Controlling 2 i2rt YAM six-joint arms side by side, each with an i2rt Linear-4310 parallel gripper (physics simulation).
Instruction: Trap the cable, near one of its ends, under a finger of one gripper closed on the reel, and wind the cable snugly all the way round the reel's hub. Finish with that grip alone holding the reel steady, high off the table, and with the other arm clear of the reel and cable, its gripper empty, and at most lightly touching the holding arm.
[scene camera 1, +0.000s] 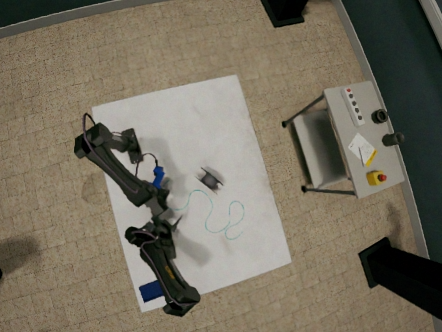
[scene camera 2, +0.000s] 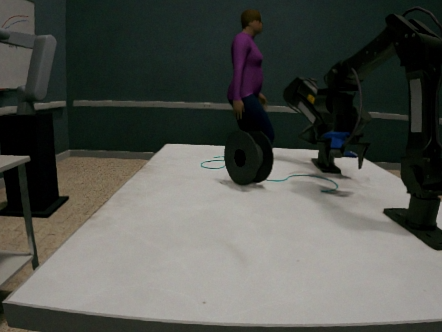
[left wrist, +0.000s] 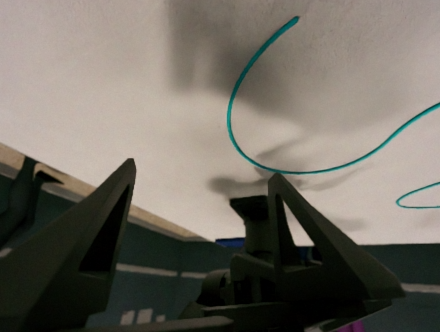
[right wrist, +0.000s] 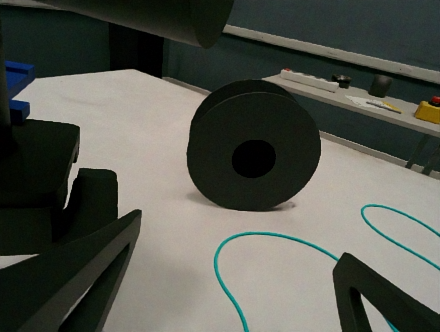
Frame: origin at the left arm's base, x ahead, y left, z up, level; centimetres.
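Where they show: left gripper, fingertip midpoint: (scene camera 2: 343, 167) (left wrist: 209, 170); right gripper, fingertip midpoint: (scene camera 1: 174, 208) (scene camera 2: 308, 137) (left wrist: 366, 298) (right wrist: 241, 241); left arm's base, link origin: (scene camera 1: 132, 146) (scene camera 2: 418, 228); right arm's base, link origin: (scene camera 1: 166, 241) (scene camera 2: 325, 166) (left wrist: 259, 215).
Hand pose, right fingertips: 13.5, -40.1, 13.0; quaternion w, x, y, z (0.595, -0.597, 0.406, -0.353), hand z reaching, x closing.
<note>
Each offset is from my right fingertips to the top centre of the thing, as dx, dy, dz. Level surfaces: height alone.
The dark reel {+20.1, +6.6, +2.5} (scene camera 1: 209, 180) (scene camera 2: 234, 174) (right wrist: 217, 160) stands on its flange rims on the table. The thin teal cable (scene camera 1: 212, 206) (scene camera 2: 305, 175) (left wrist: 229, 117) (right wrist: 216, 265) lies loose in curves on the table, not round the hub. One end shows in the left wrist view, curling in front of the left fingers. My left gripper (left wrist: 209, 170) is open and empty above the table; its arm hides that cable end in scene camera 1. My right gripper (right wrist: 241, 241) is open and empty, facing the reel from a distance, with the cable below its fingers.
The two arms' wrists are close together at the table's near-arm side, and the left gripper's body shows at the left of the right wrist view. A blue block {-29.0, -38.5, -11.8} (scene camera 1: 151, 291) lies near a table corner. A grey cart (scene camera 1: 390, 172) stands beyond the table {dz -13.0} (scene camera 1: 250, 250).
</note>
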